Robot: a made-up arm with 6 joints. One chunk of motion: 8 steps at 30 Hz.
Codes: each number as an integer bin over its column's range. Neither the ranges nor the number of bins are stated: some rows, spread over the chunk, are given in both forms.
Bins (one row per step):
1: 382 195 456 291 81 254
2: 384 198 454 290 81 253
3: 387 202 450 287 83 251
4: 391 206 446 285 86 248
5: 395 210 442 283 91 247
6: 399 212 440 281 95 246
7: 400 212 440 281 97 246
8: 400 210 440 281 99 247
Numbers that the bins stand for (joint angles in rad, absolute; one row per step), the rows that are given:
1: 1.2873 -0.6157 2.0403 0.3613 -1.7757 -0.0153
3: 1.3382 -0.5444 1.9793 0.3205 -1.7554 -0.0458
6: 1.4603 -0.4427 1.8775 0.2595 -1.6333 -0.0967
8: 1.4705 -0.4630 1.8775 0.2595 -1.5926 -0.0865
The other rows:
2: 1.3076 -0.5851 2.0200 0.3511 -1.7757 -0.0254
4: 1.3789 -0.5037 1.9386 0.3002 -1.7249 -0.0763
5: 1.4196 -0.4630 1.8978 0.2798 -1.6740 -0.0865
7: 1.4705 -0.4427 1.8775 0.2595 -1.6129 -0.0967

